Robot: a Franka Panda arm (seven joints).
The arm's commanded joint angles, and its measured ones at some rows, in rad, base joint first. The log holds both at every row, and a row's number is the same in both.
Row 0, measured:
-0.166, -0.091, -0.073, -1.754, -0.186, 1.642, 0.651
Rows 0 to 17, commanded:
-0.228, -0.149, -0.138, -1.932, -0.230, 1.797, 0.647
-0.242, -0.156, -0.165, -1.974, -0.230, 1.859, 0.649
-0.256, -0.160, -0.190, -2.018, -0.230, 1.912, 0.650
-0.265, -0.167, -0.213, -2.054, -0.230, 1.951, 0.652
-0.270, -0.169, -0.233, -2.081, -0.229, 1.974, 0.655
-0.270, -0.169, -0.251, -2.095, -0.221, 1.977, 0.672
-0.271, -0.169, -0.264, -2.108, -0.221, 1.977, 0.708
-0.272, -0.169, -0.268, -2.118, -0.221, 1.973, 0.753
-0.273, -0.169, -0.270, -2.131, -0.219, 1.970, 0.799
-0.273, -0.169, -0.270, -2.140, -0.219, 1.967, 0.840
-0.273, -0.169, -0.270, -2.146, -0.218, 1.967, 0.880
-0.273, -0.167, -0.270, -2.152, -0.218, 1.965, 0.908
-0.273, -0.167, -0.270, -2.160, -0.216, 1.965, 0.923
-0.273, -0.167, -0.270, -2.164, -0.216, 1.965, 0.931
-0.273, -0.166, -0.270, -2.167, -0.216, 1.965, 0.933
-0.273, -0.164, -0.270, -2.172, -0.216, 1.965, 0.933
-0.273, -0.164, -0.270, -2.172, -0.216, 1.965, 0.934
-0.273, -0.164, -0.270, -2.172, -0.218, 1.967, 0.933
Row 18, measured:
-0.272, -0.143, -0.278, -2.149, -0.214, 1.954, 0.907
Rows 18 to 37, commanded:
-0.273, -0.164, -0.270, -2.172, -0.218, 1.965, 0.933
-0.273, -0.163, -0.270, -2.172, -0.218, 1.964, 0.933
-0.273, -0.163, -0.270, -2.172, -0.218, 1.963, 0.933
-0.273, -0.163, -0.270, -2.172, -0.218, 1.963, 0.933
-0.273, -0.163, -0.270, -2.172, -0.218, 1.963, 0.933
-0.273, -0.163, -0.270, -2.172, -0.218, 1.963, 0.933
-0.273, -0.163, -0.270, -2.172, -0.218, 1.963, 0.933
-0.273, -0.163, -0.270, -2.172, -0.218, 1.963, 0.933
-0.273, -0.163, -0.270, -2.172, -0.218, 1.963, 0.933
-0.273, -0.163, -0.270, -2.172, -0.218, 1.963, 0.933
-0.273, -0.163, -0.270, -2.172, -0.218, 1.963, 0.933
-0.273, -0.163, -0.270, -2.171, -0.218, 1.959, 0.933
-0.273, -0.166, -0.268, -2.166, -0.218, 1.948, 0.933
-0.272, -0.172, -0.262, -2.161, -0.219, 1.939, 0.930
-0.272, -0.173, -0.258, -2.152, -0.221, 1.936, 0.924
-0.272, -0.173, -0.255, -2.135, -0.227, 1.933, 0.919
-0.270, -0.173, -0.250, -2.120, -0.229, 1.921, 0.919
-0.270, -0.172, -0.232, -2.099, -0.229, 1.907, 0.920
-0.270, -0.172, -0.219, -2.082, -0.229, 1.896, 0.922
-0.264, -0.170, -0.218, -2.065, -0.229, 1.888, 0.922
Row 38, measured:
-0.270, -0.163, -0.250, -2.120, -0.214, 1.939, 0.908
